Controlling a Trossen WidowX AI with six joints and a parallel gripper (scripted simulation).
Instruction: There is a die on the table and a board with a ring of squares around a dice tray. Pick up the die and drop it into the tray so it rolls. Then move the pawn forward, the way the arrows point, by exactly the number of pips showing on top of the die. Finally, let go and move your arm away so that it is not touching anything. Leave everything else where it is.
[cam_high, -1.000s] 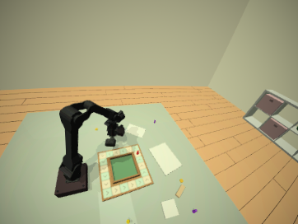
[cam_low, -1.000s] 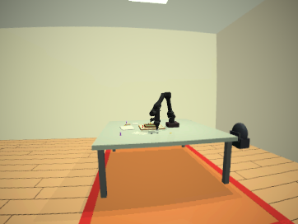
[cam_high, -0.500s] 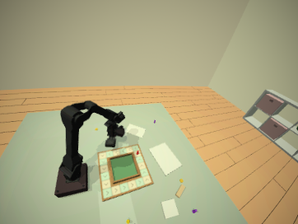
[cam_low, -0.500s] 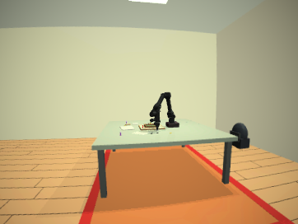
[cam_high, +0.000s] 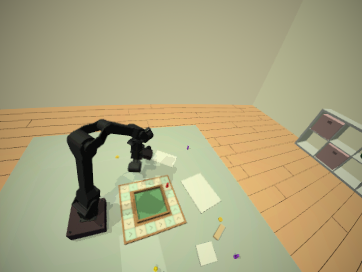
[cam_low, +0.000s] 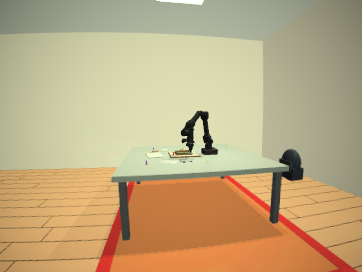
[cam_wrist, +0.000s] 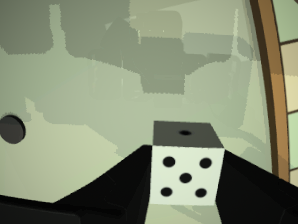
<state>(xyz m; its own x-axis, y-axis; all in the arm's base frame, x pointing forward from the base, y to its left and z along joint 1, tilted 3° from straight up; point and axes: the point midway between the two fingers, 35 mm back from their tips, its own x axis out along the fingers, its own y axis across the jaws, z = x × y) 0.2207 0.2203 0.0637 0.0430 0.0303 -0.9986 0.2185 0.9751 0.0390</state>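
The red pawn is 15 cm ahead of my gripper tip, 13 cm to the right of it and 3 cm below it. Round my gripper tip: white die: right at my gripper tip; then white sheet: 34 cm ahead, 19 cm to the right, 6 cm below; then green dice tray: 20 cm to the right, 5 cm below, 5 cm ahead.
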